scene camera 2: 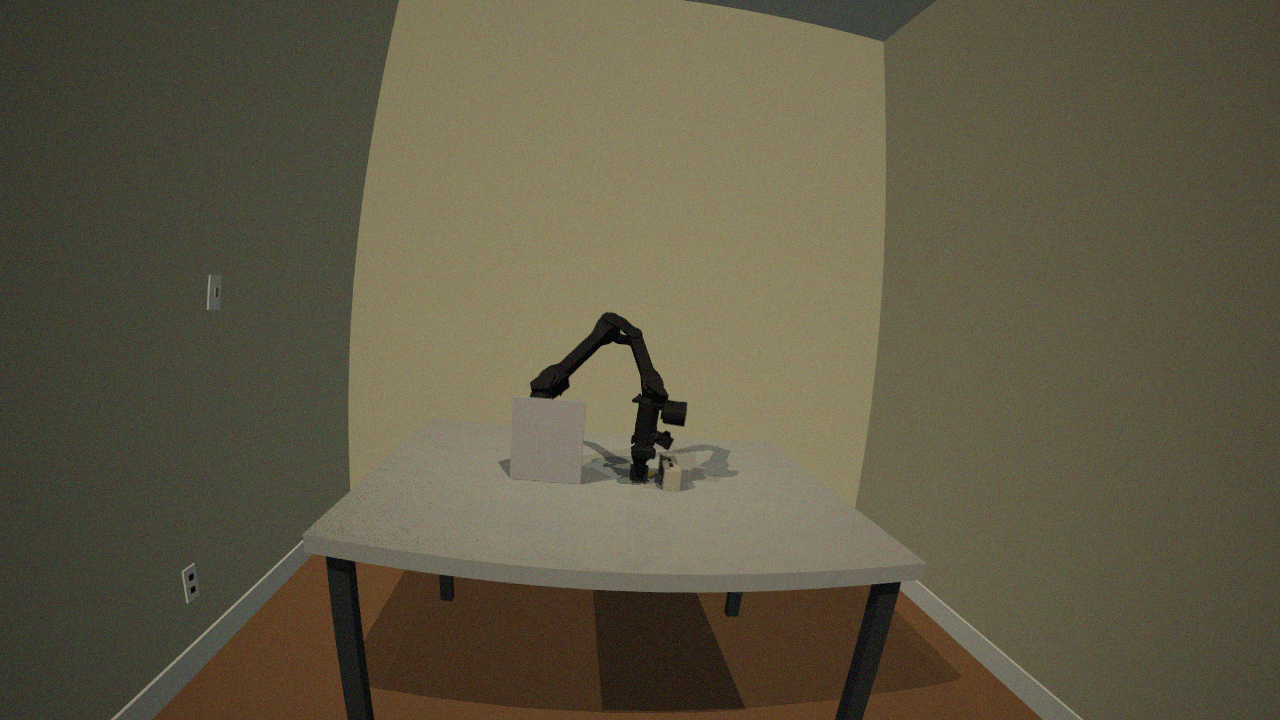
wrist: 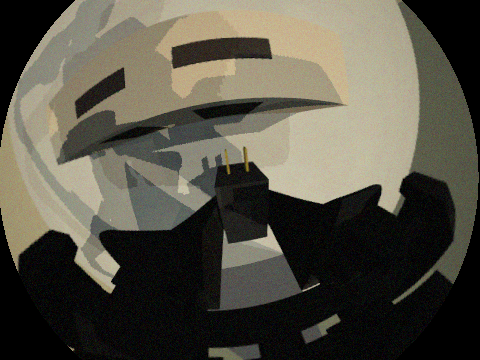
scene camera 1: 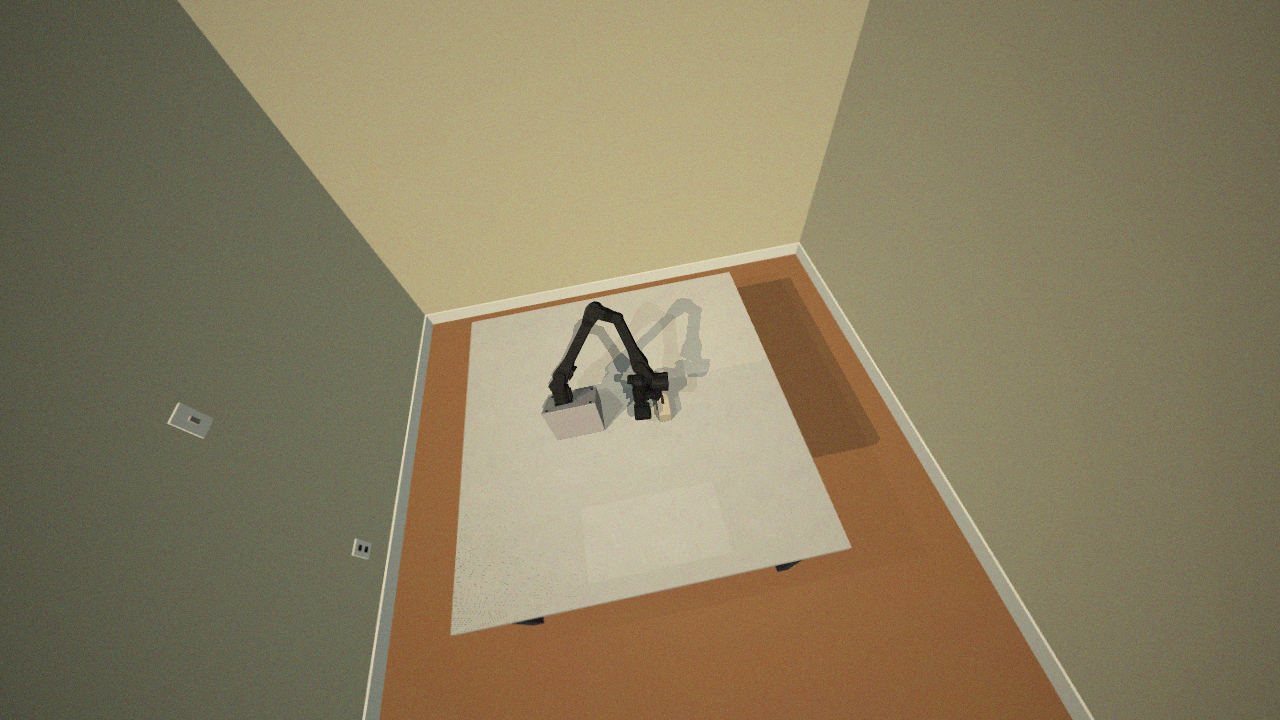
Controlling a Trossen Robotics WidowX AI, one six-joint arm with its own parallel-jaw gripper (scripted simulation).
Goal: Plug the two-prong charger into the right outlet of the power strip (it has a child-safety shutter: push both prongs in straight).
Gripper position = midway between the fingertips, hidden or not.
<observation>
My gripper [scene camera 2: 638, 475] holds a dark two-prong charger [wrist: 241, 190].
My gripper also shows in the wrist view [wrist: 240, 195].
</observation>
